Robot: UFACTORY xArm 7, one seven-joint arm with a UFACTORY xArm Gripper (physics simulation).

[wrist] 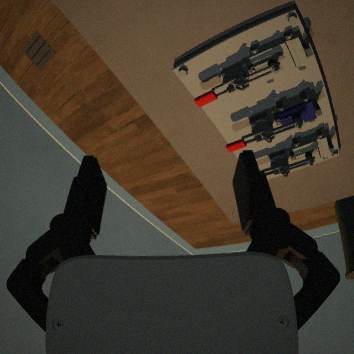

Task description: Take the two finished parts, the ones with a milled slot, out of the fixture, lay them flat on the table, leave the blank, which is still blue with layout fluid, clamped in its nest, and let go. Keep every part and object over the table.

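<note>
The fixture, a pale plate with three clamp nests, lies at the upper right. The blank, dark blue, sits in the middle nest, partly covered by its clamp. A pale piece with a thin dark line, seemingly a slotted part, lies in the upper nest. Another pale piece, seemingly the second slotted part, lies in the lower nest, partly hidden by clamp hardware. My gripper is open and empty, apart from the parts. Its right finger overlaps the fixture's lower left corner in the view and hides the lower clamp's handle.
Red clamp handles stick out from the fixture's left side. The brown table top runs around the fixture. Wood planks lie beyond its edge, with a slatted grille. A dark upright object shows at the right edge.
</note>
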